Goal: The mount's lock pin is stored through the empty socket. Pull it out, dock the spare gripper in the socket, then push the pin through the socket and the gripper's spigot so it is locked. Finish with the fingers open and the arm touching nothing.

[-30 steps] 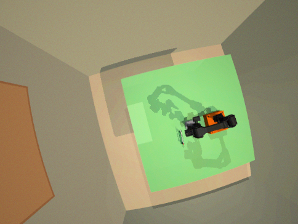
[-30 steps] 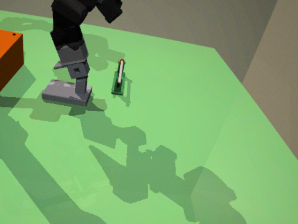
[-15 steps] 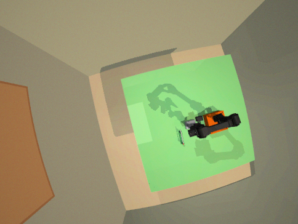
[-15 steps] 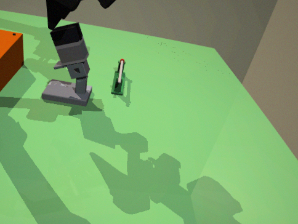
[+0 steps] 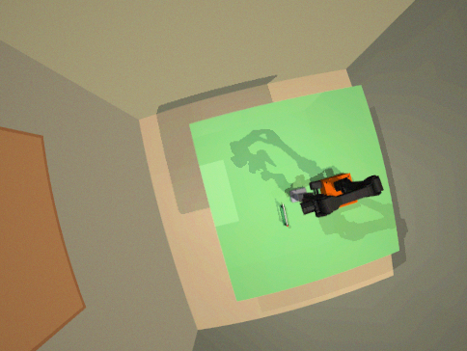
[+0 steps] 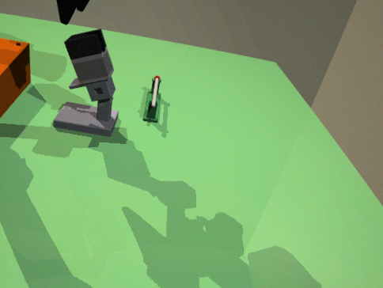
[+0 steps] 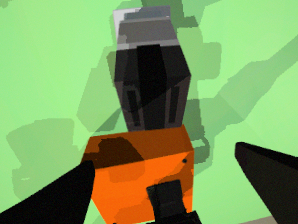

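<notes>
Now: the green rest 18 cm below my gripper tip, 17 cm ahead of it and 10 cm to the left of it. Round my gripper tip: grey mount 15 cm below, 4 cm ahead; spare gripper 8 cm below, 4 cm ahead.
</notes>
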